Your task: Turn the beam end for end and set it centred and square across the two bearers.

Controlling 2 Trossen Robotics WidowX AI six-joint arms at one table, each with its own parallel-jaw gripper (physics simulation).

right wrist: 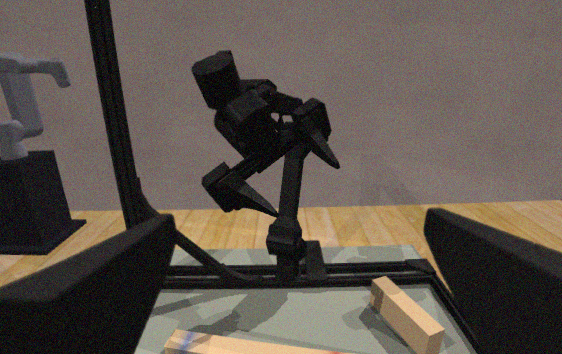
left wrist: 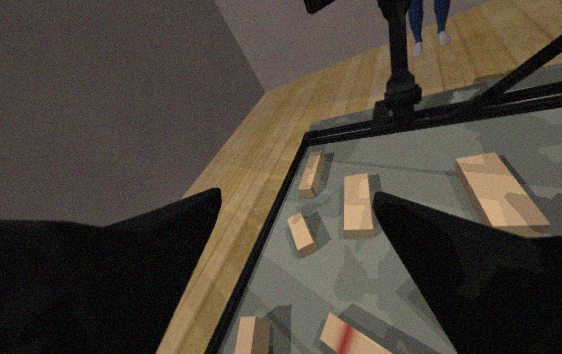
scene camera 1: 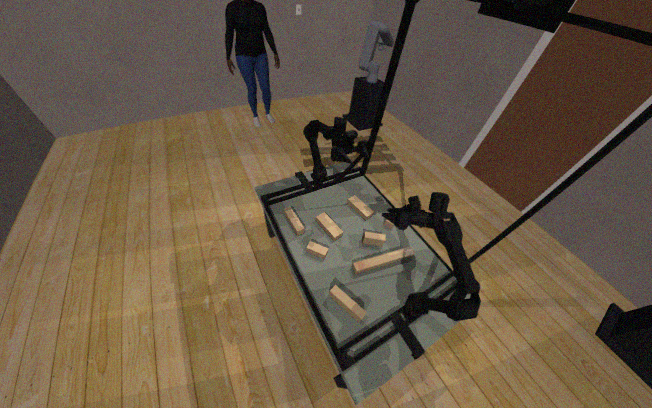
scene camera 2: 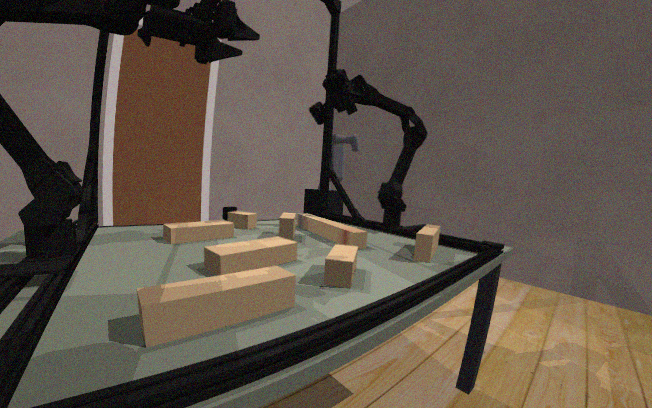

Observation:
My left gripper is open, with nothing in its grasp. My right gripper is open, holding nothing. On the table rests a beam.
My left gripper is seen too in the right wrist view, in the left wrist view and in scene camera 1. My right gripper is seen too in the right wrist view and in scene camera 1.

